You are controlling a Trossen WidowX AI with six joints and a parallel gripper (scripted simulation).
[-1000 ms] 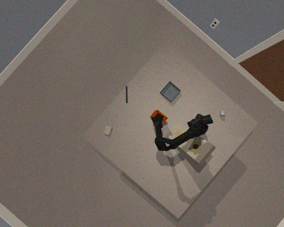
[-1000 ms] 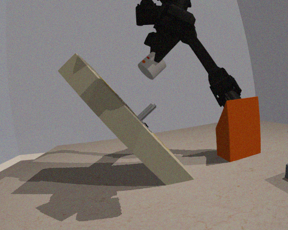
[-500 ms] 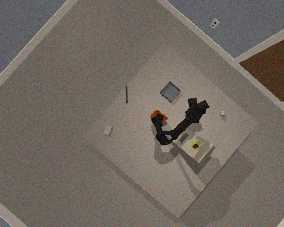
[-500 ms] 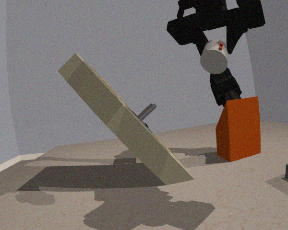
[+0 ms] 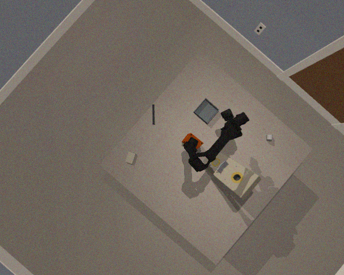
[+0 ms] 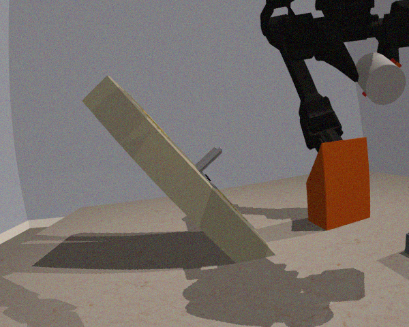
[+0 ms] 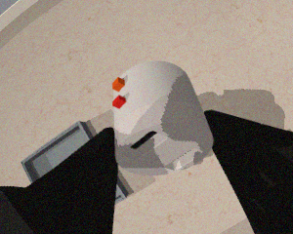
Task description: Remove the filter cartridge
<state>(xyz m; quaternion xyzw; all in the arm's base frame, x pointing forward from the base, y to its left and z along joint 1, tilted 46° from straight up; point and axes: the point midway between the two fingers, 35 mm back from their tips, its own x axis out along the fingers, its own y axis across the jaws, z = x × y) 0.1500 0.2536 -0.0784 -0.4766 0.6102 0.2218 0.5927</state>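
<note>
My gripper tip is now 24 cm above the grey tray, 17 cm past it and 4 cm to the right of it. From my gripper tip the other things lie so: service panel (30 cm to the right, 19 cm ahead, 8 cm below); then white block (63 cm to the right, 50 cm behind, 25 cm below); then round filter cartridge (right at my gripper tip).
</note>
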